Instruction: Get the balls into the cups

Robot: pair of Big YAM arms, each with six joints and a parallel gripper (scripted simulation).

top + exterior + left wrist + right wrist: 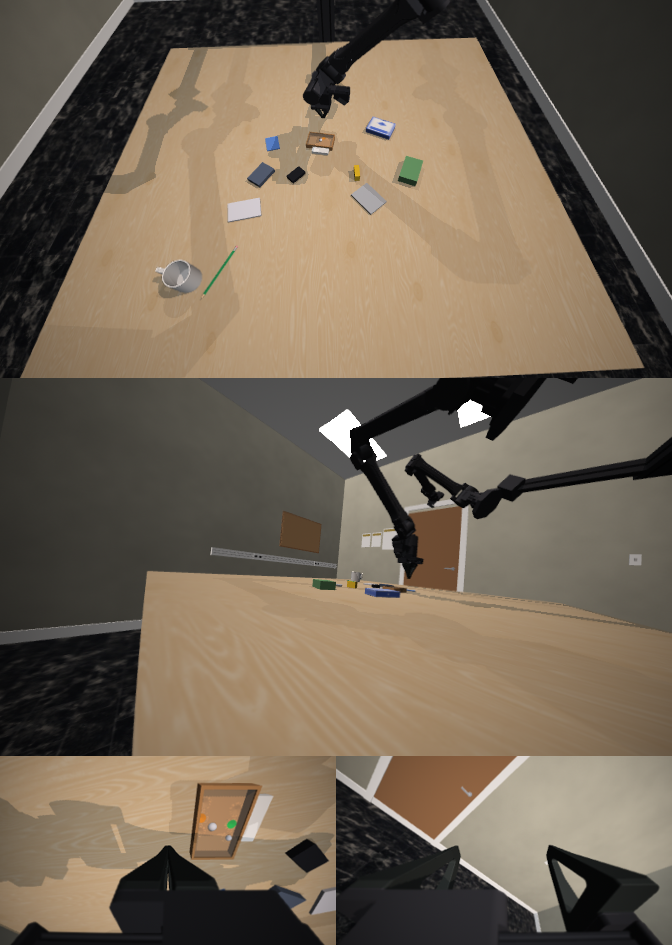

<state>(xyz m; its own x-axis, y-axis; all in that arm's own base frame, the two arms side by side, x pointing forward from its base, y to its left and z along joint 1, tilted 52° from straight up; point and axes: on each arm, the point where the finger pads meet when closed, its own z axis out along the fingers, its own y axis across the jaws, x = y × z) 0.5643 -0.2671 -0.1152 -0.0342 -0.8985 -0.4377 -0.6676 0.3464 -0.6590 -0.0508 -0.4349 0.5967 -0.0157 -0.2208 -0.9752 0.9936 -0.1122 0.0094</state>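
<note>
Right now the covered wooden puzzle is 7 cm below my left hand, 7 cm ahead of it and 2 cm to the right of it. Also, from my left hand: black block (22 cm ahead, 13 cm to the right, 7 cm below); white block (12 cm ahead, 7 cm below, 3 cm to the right); yellow block (25 cm ahead, 10 cm to the left, 6 cm below).
</note>
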